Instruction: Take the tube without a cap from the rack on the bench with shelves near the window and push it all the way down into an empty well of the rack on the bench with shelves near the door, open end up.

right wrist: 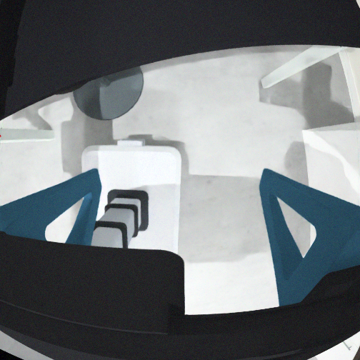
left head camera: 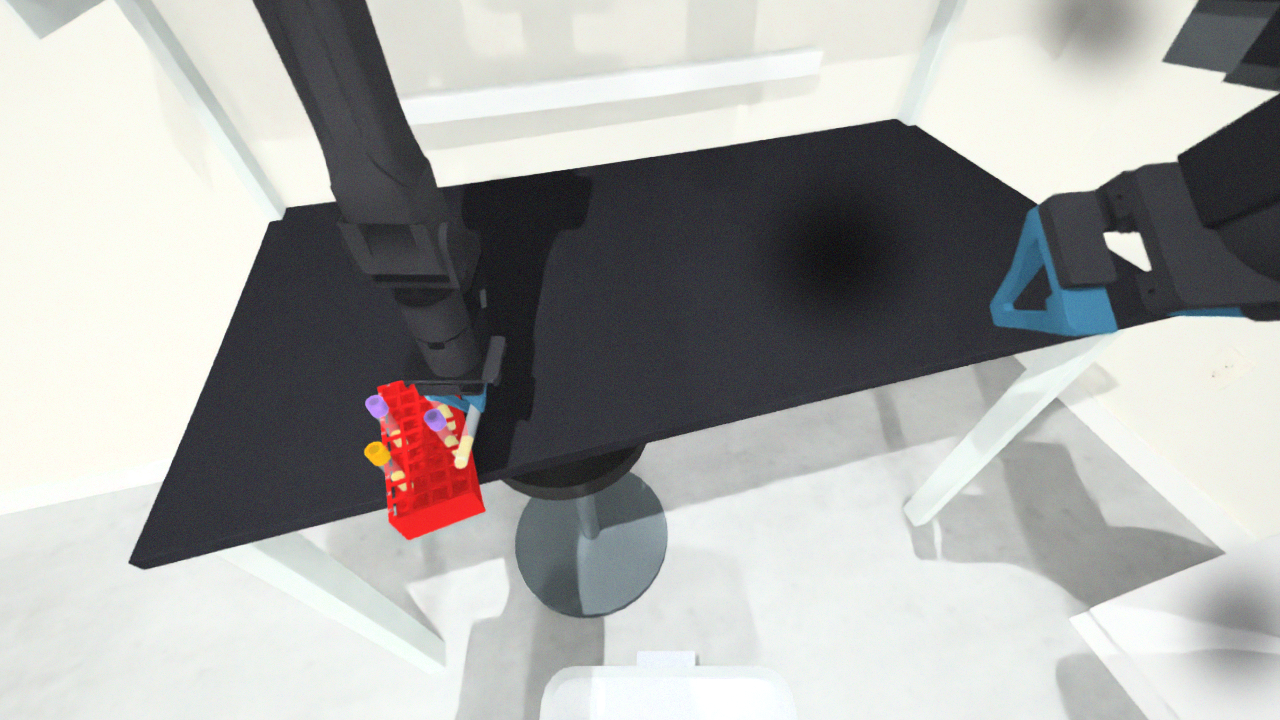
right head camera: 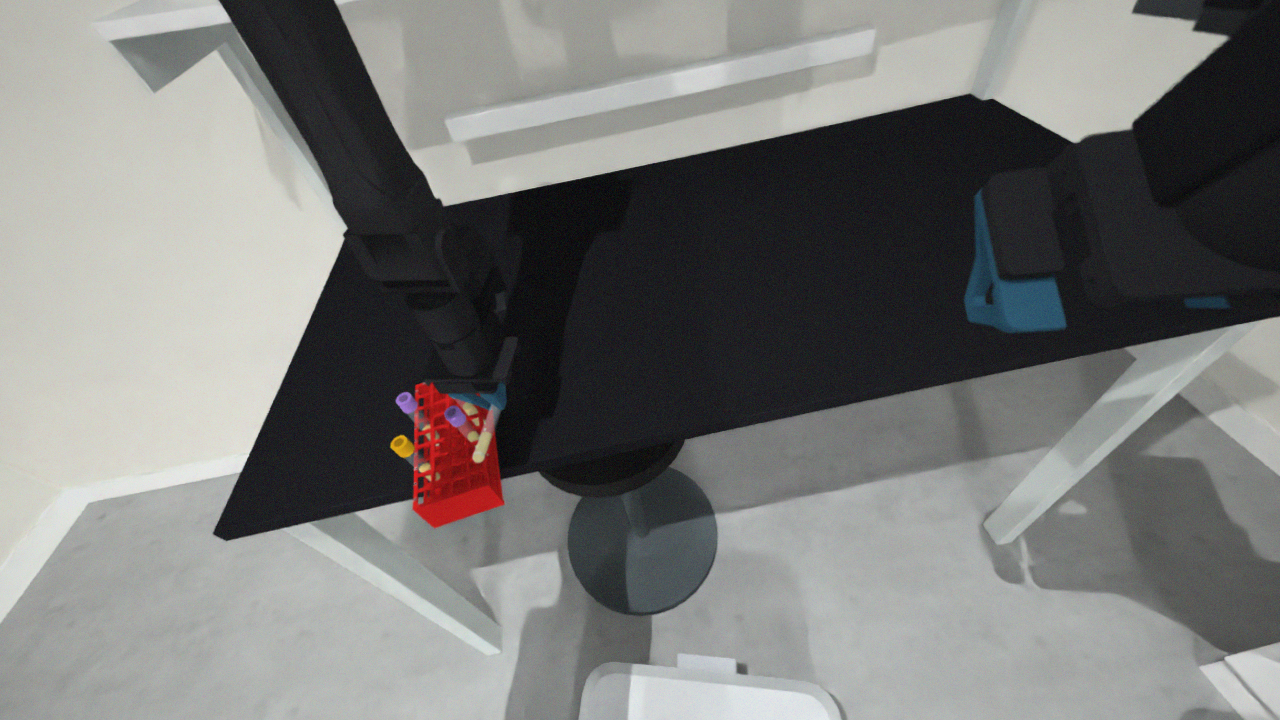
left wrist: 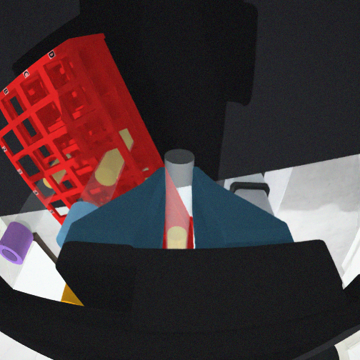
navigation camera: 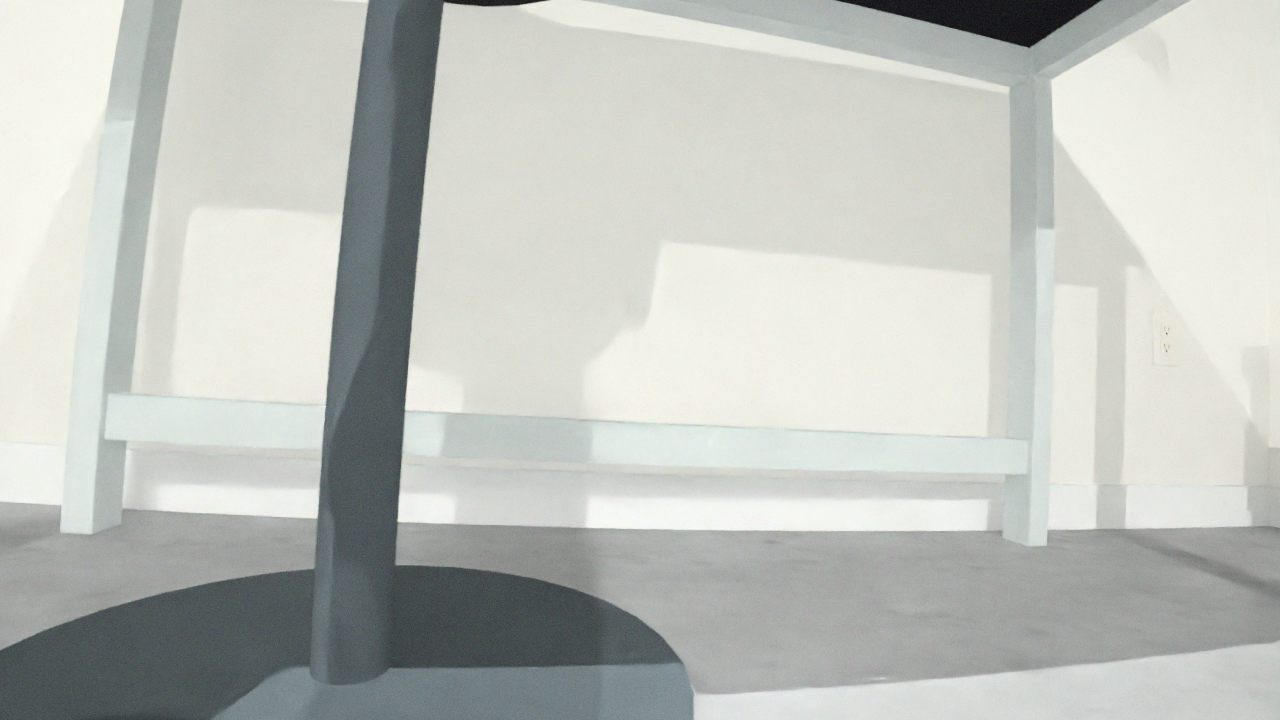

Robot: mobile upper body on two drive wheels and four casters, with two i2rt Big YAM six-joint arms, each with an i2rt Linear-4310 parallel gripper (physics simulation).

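My left gripper (left head camera: 474,405) (right head camera: 492,402) (left wrist: 178,176) is shut on the uncapped tube (left head camera: 464,447) (right head camera: 484,443) (left wrist: 178,200). The tube is tilted, its yellowish rounded end towards the near side in the head views. It is over or beside the right side of the red rack (left head camera: 447,517) (right head camera: 465,507) (left wrist: 125,107); its exact height is unclear. The rack stands near the bench's front left edge and holds purple-capped tubes (left head camera: 376,406) (right head camera: 455,416) (left wrist: 16,242), an orange-capped tube (left head camera: 377,453) (right head camera: 401,445) and a blue-capped tube (left wrist: 79,217). My right gripper (right wrist: 180,177) is open and empty, right of the bench.
The black bench (left head camera: 716,268) (right head camera: 760,268) has pale legs (left head camera: 1002,429) (right head camera: 1100,438). A stool (left head camera: 590,546) (right head camera: 640,546) (right wrist: 107,97) (navigation camera: 375,358) stands under its front edge. My white base (left head camera: 666,698) (right head camera: 707,698) (right wrist: 135,162) is in front. A white block (left head camera: 1163,635) stands at lower right.
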